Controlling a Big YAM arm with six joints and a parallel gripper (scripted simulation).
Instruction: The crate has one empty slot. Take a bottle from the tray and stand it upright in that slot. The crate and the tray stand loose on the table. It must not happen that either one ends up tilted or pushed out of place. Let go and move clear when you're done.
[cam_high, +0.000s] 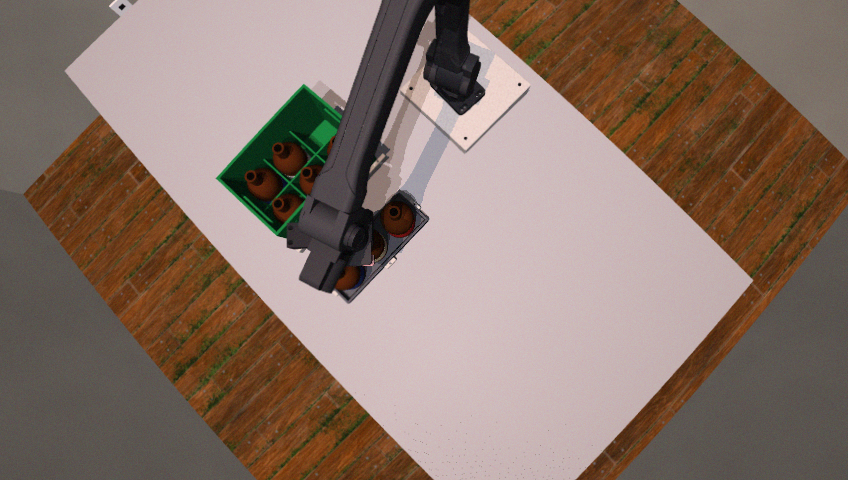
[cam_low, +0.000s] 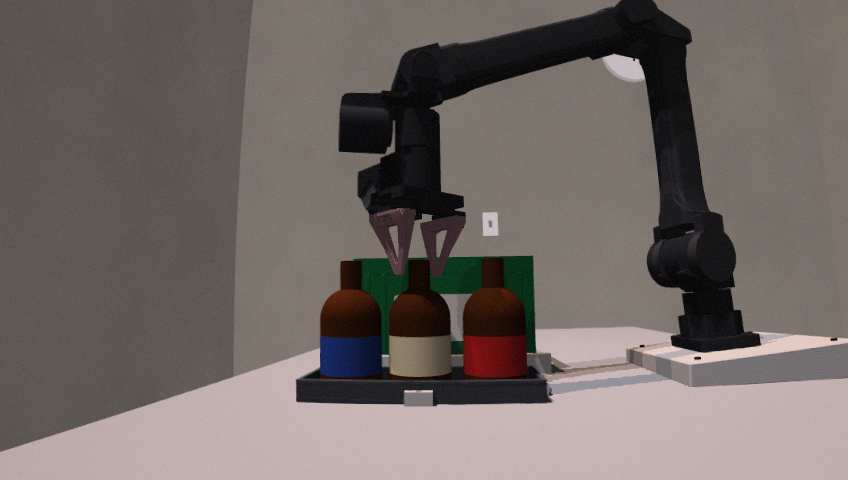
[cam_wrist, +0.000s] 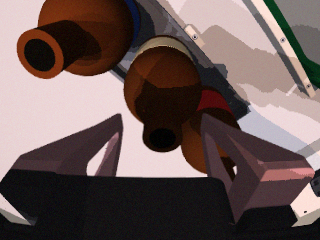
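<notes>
Right now the dark tray is 140 mm below my hand. Round my hand: green crate 230 mm to the right, 70 mm below.
</notes>
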